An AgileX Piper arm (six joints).
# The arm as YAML. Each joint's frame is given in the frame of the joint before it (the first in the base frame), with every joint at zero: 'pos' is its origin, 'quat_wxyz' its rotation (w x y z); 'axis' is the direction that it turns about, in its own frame. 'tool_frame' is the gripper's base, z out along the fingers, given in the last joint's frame.
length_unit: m
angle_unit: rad
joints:
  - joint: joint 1
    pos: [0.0, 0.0, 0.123]
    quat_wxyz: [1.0, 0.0, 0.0, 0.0]
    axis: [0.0, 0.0, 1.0]
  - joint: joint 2
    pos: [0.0, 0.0, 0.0]
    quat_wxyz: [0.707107, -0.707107, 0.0, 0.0]
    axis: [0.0, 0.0, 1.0]
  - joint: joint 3
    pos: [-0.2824, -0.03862, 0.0]
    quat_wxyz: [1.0, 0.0, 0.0, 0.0]
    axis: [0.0, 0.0, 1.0]
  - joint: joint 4
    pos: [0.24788, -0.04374, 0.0]
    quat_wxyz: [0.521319, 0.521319, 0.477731, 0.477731]
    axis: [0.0, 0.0, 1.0]
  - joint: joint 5
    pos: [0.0, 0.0, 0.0]
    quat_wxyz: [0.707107, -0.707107, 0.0, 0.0]
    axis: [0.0, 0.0, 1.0]
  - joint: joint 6
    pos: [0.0, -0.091, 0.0]
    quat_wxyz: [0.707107, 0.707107, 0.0, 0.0]
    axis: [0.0, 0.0, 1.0]
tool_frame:
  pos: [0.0, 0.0, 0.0]
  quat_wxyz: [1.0, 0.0, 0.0, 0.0]
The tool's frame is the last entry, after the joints.
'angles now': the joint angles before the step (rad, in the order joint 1, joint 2, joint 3, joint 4, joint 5, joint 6). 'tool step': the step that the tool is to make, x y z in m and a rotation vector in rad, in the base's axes. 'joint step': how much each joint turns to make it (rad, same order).
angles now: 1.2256, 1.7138, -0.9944, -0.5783, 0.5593, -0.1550
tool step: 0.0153, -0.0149, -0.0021, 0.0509, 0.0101, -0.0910
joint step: -0.0632, -0.0228, 0.0454, -0.0311, -0.0519, 0.0815
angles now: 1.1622, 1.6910, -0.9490, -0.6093, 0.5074, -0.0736
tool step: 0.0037, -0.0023, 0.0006, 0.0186, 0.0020, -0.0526
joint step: -0.0101, -0.0019, 0.0018, -0.0244, 0.0033, 0.0660
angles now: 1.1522, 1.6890, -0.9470, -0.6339, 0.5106, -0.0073
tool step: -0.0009, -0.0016, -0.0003, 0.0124, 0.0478, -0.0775
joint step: -0.0018, 0.0000, -0.0061, 0.0552, 0.0291, 0.0340
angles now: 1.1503, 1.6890, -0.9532, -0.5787, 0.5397, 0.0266
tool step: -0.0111, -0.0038, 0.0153, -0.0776, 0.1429, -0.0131
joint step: 0.0033, -0.0301, -0.0600, 0.2737, 0.1806, -0.2245
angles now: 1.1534, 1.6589, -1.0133, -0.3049, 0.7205, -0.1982
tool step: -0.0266, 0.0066, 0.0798, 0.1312, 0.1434, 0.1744
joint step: 0.0213, -0.1257, -0.1829, 0.3368, 0.2144, -0.3321
